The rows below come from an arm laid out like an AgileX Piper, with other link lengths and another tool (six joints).
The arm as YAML. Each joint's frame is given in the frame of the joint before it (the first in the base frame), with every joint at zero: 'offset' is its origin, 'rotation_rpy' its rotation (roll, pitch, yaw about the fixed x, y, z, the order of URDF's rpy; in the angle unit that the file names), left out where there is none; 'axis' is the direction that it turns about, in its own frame. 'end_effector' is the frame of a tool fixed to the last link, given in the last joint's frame.
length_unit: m
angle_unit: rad
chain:
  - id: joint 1
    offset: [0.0, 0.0, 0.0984]
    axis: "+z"
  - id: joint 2
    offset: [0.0, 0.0, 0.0]
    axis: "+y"
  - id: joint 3
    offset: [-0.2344, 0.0, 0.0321]
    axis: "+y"
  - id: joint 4
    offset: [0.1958, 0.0, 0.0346]
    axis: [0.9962, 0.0, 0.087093]
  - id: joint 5
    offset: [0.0, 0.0, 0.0]
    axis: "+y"
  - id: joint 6
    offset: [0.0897, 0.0, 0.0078]
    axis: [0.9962, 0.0, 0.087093]
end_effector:
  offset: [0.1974, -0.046, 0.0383]
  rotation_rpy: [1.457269, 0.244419, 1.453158]
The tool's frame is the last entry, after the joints.
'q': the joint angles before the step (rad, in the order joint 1, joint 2, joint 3, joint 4, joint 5, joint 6). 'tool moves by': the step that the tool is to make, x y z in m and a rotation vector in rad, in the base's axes. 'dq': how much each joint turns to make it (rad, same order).
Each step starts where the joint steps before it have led.
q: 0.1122 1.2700 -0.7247 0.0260 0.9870 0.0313
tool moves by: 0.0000 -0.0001 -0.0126 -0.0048 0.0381 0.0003
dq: 0.0002 0.0705 -0.0001 0.0000 -0.0320 -0.0008
